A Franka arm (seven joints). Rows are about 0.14 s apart.
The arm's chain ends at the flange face. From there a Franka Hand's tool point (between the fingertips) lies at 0.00 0.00 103.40 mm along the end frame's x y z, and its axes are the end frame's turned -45 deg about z.
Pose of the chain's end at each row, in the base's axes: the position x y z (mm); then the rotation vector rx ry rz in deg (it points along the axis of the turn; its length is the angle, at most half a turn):
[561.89, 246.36, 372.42, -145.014, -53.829, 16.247]
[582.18, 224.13, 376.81, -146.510, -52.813, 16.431]
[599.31, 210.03, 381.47, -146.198, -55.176, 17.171]
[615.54, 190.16, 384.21, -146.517, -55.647, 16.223]
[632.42, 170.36, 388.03, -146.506, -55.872, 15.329]
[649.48, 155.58, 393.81, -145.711, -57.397, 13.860]
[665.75, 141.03, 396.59, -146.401, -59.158, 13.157]
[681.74, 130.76, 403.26, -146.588, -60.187, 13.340]
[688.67, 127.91, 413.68, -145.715, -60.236, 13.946]
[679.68, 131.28, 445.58, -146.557, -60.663, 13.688]
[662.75, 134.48, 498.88, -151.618, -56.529, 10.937]
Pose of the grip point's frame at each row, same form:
[527.83, 279.15, 280.46, -112.013, -103.961, 2.080]
[548.87, 255.53, 284.10, -113.696, -103.539, 2.736]
[565.06, 239.67, 288.52, -112.391, -105.457, 3.685]
[582.55, 219.62, 290.74, -112.625, -106.120, 2.992]
[600.41, 200.22, 294.35, -112.658, -106.442, 2.169]
[618.63, 186.29, 300.02, -111.574, -107.746, 0.678]
[636.26, 169.94, 301.79, -111.592, -109.672, 0.610]
[652.27, 158.53, 308.12, -111.326, -110.638, 1.048]
[657.94, 156.43, 319.16, -110.451, -110.294, 1.256]
[649.86, 158.52, 350.39, -111.061, -111.006, 1.452]
[639.00, 159.31, 401.36, -117.549, -109.414, 0.373]

